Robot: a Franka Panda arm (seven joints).
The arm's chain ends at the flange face. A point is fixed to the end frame.
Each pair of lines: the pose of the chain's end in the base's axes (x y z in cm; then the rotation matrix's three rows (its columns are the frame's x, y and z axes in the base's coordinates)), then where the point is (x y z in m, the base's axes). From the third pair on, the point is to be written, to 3 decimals.
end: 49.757 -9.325 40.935; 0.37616 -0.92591 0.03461; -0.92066 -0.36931 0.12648; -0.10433 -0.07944 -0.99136
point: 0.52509 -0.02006 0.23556
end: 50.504 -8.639 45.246; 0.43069 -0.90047 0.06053; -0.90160 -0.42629 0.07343; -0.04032 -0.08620 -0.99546
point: 0.53418 -0.02142 0.27569
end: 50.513 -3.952 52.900; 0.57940 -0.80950 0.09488; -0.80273 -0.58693 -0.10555; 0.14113 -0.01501 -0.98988
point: 0.531 -0.005 0.343
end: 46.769 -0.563 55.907; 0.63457 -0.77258 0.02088; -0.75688 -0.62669 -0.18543; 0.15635 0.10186 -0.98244
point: 0.477 0.014 0.370
